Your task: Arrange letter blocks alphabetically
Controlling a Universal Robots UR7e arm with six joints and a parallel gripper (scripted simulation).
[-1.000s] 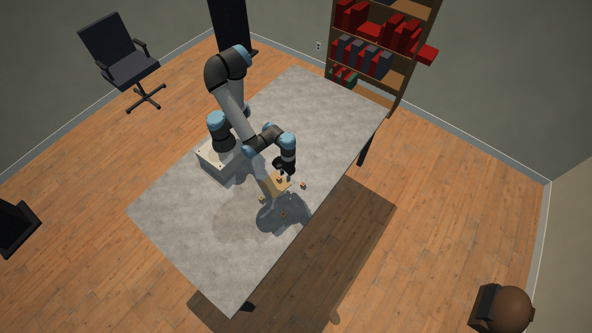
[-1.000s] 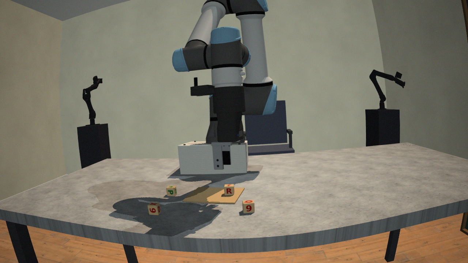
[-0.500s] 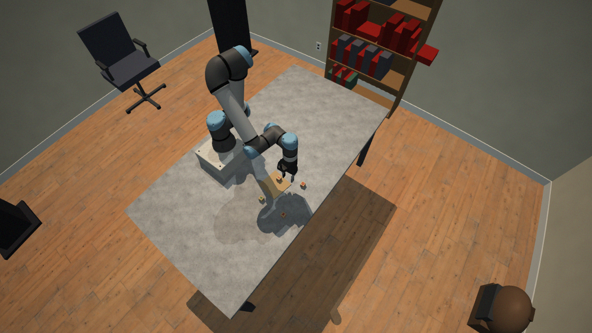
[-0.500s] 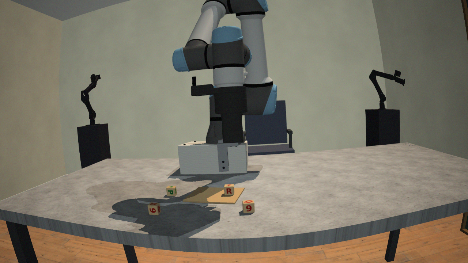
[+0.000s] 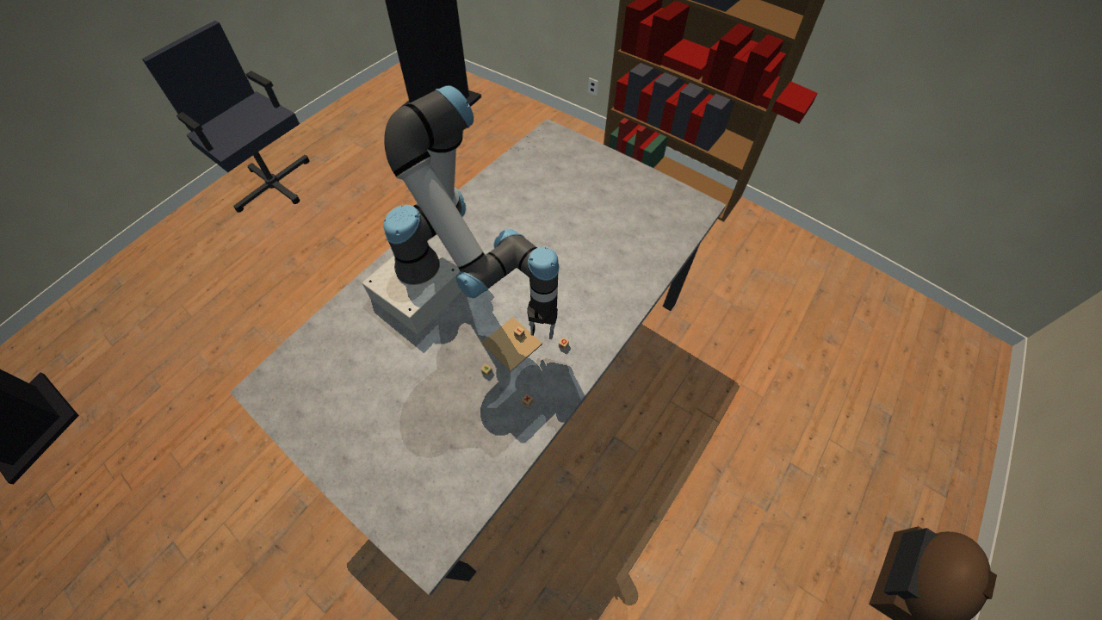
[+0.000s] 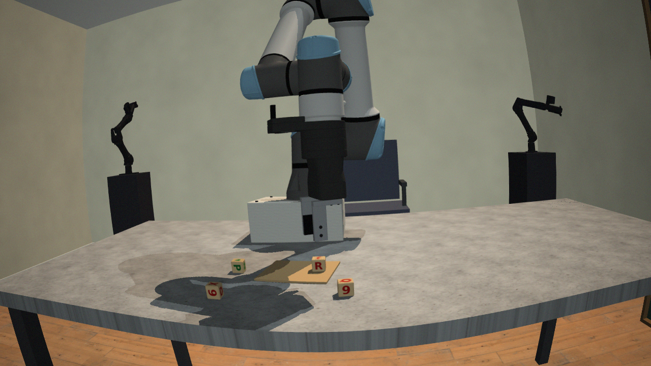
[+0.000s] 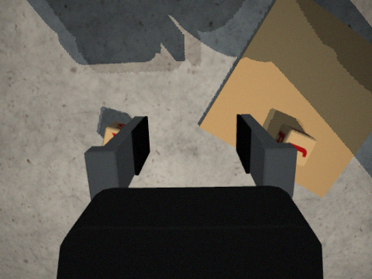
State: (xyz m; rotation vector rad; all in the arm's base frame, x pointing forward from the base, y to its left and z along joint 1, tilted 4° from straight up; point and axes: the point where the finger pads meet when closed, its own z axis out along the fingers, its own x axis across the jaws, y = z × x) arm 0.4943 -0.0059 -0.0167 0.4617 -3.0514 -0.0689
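Now: hand 100 mm above the Q block, 50 mm short of it and 40 mm to the right of it. Round my hand: X block 180 mm to the right, 100 mm below, 60 mm ahead; tan mat 110 mm below, 90 mm behind, 40 mm to the right.
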